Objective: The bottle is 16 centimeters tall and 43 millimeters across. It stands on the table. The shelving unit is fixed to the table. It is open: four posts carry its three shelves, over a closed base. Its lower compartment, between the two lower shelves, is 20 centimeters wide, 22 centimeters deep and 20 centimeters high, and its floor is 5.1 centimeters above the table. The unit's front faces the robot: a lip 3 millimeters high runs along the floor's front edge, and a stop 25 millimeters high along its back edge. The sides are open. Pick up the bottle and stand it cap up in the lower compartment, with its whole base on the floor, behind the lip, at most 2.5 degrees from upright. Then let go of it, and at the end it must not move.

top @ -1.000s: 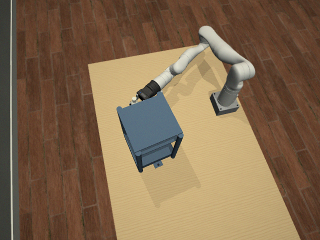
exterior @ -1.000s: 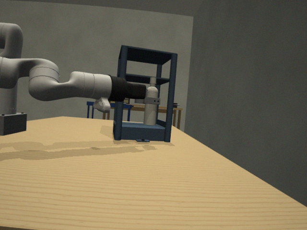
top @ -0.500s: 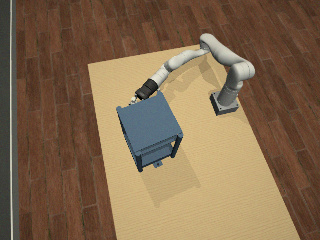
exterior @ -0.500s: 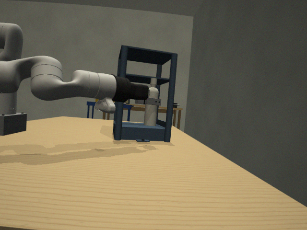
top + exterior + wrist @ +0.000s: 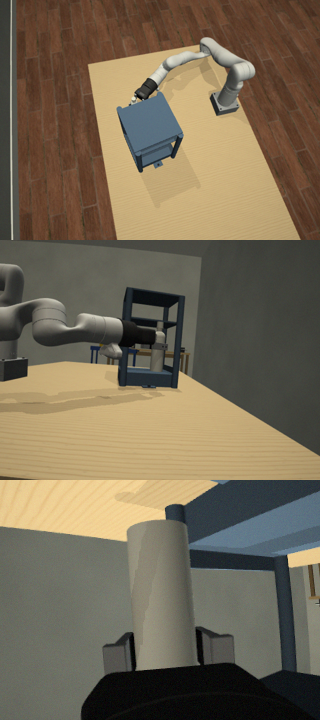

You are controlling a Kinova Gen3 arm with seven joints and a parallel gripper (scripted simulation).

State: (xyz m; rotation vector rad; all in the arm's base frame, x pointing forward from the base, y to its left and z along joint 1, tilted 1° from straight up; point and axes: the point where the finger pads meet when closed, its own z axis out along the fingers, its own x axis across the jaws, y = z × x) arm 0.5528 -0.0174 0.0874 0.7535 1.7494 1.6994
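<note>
My gripper is now 2 cm below the pale bottle. The rest, counted from my hand: blue shelving unit 5 cm behind, 20 cm to the left, 3 cm above.
</note>
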